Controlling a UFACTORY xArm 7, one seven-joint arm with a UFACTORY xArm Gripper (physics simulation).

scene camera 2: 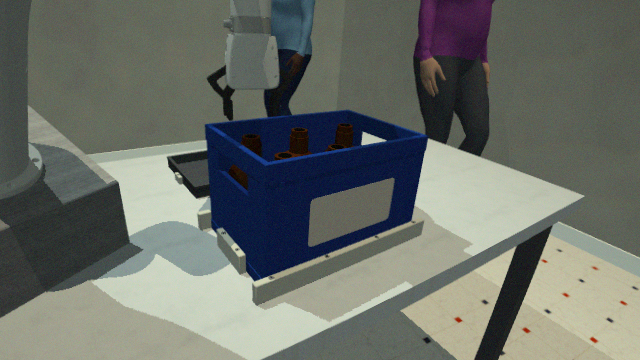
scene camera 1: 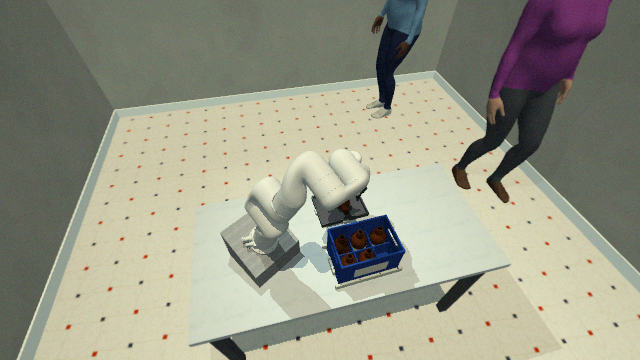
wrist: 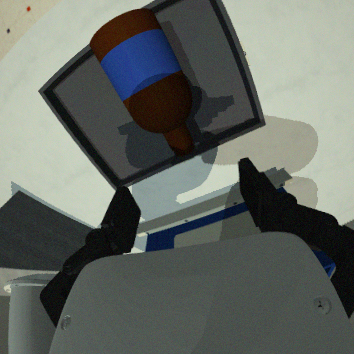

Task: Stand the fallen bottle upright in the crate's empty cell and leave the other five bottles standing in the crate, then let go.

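Frame: origin at the arm's base, x ahead, y left, z up, level; millimetres.
Where they show: gripper, fingertip midpoint: (scene camera 2: 251,117) (wrist: 184,187); arm's base, origin of the base link: (scene camera 1: 263,239) (wrist: 32,285).
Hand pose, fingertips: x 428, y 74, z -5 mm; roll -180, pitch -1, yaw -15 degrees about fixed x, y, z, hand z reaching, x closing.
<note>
Things, the pixels of their top centre, and the offset from my fingertips. "spot": a spot on its surface instead. Level surfaces: height alone.
- fallen brown bottle, middle of its top: (wrist: 151,98) (scene camera 1: 342,196) dy +65, dx +5, dz -58 mm
- dark shallow tray, surface spot: (wrist: 82,107) spot: dy +109, dx -99, dz -131 mm
- blue crate, middle of its top: (scene camera 2: 318,129) (wrist: 241,312) (scene camera 1: 365,239) dy -243, dx -31, dz +39 mm
- cell, surface spot: (scene camera 1: 385,250) spot: dy -254, dx +87, dz -114 mm
- table, its level: dz -137 mm
The fallen brown bottle (scene camera 1: 344,207) (wrist: 145,70) with a blue label lies on its side in the dark shallow tray (scene camera 1: 325,214) (scene camera 2: 194,164) (wrist: 82,107), its neck towards the tray edge facing the crate. The blue crate (scene camera 1: 344,274) (scene camera 2: 290,200) (wrist: 159,242) holds five upright bottles; the cell (scene camera 1: 385,250) at its front right in scene camera 1 is empty. My gripper (wrist: 184,187) is open and empty, above the table near the tray; in the wrist view the bottle shows beyond its fingertips. In scene camera 2 one finger shows behind the crate; the other is hidden.
Low pale rails (scene camera 1: 370,278) (scene camera 2: 340,260) stand along the crate's base. The arm's grey pedestal (scene camera 1: 261,269) (scene camera 2: 75,220) is left of the crate. A person in light blue (scene camera 1: 402,17) (scene camera 2: 292,27) and one in purple (scene camera 1: 540,55) (scene camera 2: 455,30) stand beyond the table (scene camera 1: 450,215).
</note>
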